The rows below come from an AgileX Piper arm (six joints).
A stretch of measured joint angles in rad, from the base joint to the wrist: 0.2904, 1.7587, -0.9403, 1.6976, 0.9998, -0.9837; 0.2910, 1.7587, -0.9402, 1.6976, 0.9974, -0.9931; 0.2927, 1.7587, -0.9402, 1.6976, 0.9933, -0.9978; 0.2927, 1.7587, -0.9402, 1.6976, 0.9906, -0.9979; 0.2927, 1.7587, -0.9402, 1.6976, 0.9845, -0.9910; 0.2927, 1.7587, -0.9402, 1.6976, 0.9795, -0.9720; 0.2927, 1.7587, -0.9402, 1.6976, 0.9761, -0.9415; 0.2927, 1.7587, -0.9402, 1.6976, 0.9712, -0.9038; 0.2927, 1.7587, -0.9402, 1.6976, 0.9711, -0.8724; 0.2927, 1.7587, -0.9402, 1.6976, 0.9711, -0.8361; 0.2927, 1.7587, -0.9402, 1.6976, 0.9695, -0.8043; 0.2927, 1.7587, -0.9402, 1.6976, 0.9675, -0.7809; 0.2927, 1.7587, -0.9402, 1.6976, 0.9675, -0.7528; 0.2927, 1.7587, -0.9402, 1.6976, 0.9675, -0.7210
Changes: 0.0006, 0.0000, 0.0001, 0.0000, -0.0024, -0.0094; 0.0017, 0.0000, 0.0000, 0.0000, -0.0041, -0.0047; 0.0000, 0.0000, 0.0000, 0.0000, -0.0027, -0.0001; 0.0000, 0.0000, 0.0000, 0.0000, -0.0061, 0.0069; 0.0000, 0.0000, 0.0000, 0.0000, -0.0050, 0.0190; 0.0000, 0.0000, 0.0000, 0.0000, -0.0034, 0.0305; 0.0000, 0.0000, 0.0000, 0.0000, -0.0049, 0.0377; 0.0000, 0.0000, 0.0000, 0.0000, -0.0001, 0.0314; 0.0000, 0.0000, 0.0000, 0.0000, 0.0000, 0.0363; 0.0000, 0.0000, 0.0000, 0.0000, -0.0016, 0.0318; 0.0000, 0.0000, 0.0000, 0.0000, -0.0020, 0.0234; 0.0000, 0.0000, 0.0000, 0.0000, 0.0000, 0.0281; 0.0000, 0.0000, 0.0000, 0.0000, 0.0000, 0.0318
